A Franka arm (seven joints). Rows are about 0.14 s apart.
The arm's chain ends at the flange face. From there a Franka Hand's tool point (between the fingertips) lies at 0.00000 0.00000 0.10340 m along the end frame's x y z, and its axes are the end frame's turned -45 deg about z.
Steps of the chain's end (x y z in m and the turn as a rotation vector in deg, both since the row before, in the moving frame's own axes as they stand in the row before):
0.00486 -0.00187 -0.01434 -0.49 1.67 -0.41
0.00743 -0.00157 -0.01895 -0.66 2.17 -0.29
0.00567 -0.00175 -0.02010 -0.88 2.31 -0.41
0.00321 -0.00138 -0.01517 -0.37 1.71 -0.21
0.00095 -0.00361 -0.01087 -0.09 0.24 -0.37
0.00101 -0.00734 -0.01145 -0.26 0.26 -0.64
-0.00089 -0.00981 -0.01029 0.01 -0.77 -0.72
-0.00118 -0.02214 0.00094 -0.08 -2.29 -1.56
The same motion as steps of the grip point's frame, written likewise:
0.00627 0.00486 -0.01439 -1.53 0.83 -0.41
0.00830 0.00775 -0.01903 -2.00 1.07 -0.29
0.00709 0.00683 -0.02020 -2.26 1.01 -0.41
0.00496 0.00394 -0.01522 -1.47 0.95 -0.21
0.00342 -0.00146 -0.01087 -0.23 0.11 -0.37
0.00591 -0.00381 -0.01145 -0.37 0.00 -0.64
0.00533 -0.00856 -0.01030 0.55 -0.54 -0.72
0.01176 -0.01927 0.00086 1.56 -1.68 -1.56

